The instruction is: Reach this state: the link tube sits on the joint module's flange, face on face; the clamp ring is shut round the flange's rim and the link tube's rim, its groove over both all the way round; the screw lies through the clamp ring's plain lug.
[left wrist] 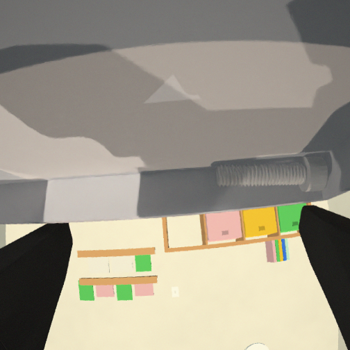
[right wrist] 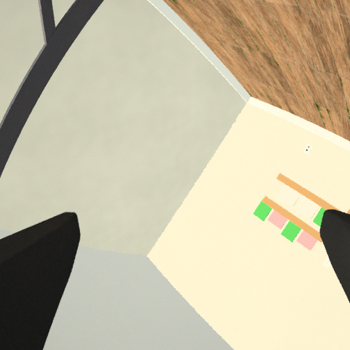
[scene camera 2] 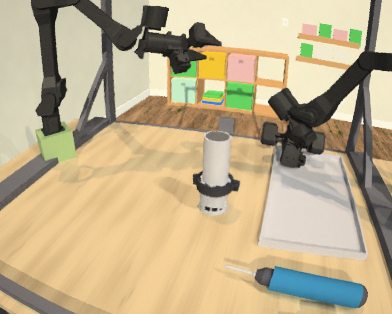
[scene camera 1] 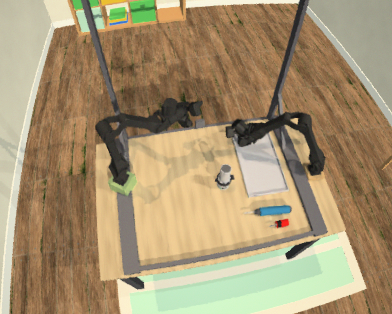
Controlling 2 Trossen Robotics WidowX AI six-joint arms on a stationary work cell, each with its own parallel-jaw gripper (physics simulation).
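Frame: origin at the left arm's base, x down, y ahead, z right, level; metres.
Seen in the pictures: right gripper, fingertip midpoint: [scene camera 2: 213, 51] [scene camera 1: 195, 101]; left arm's base, origin of the base link: [scene camera 1: 314, 169]; right arm's base, origin of the base link: [scene camera 2: 52, 130] [scene camera 1: 120, 178].
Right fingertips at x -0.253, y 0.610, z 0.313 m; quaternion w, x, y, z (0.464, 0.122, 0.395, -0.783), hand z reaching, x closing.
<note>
Offsets run from my right fingertips to a thing's top centre. "spot": to the spot under its first point.
The white link tube @(dz -0.318, dx +0.120, dy -0.103 m) [scene camera 1: 225, 170] [scene camera 2: 216, 155] stands upright above the joint module @(dz -0.318, dx +0.216, dy -0.103 m) [scene camera 1: 223, 186] [scene camera 2: 214, 202]. The black clamp ring @(spot: dz -0.351, dx +0.211, dy -0.116 m) [scene camera 2: 216, 188] is round their junction, a lug at each side. How its groove sits cannot be told. The screw [left wrist: 265, 174] lies on its side against the wall of the grey tray @(dz -0.196, dx +0.264, dy -0.320 m) [scene camera 1: 262, 167] [scene camera 2: 310, 210] [left wrist: 95, 197], head to the right in the left wrist view. My left gripper [scene camera 1: 239, 129] [scene camera 2: 293, 137] [left wrist: 186, 226] is low at the tray's far end, open, near the screw. My right gripper [scene camera 1: 198, 112] [scene camera 2: 211, 50] [right wrist: 205, 225] is open and empty, raised beyond the table's back edge.
A blue screwdriver @(spot: dz -0.509, dx +0.241, dy -0.322 m) [scene camera 1: 274, 210] [scene camera 2: 317, 286] lies in front of the tray. A smaller red screwdriver @(dz -0.575, dx +0.246, dy -0.333 m) [scene camera 1: 282, 223] lies nearer the front edge. A green block [scene camera 1: 122, 182] [scene camera 2: 56, 142] is at the right arm's base. Dark frame posts rise at the table's back corners.
</note>
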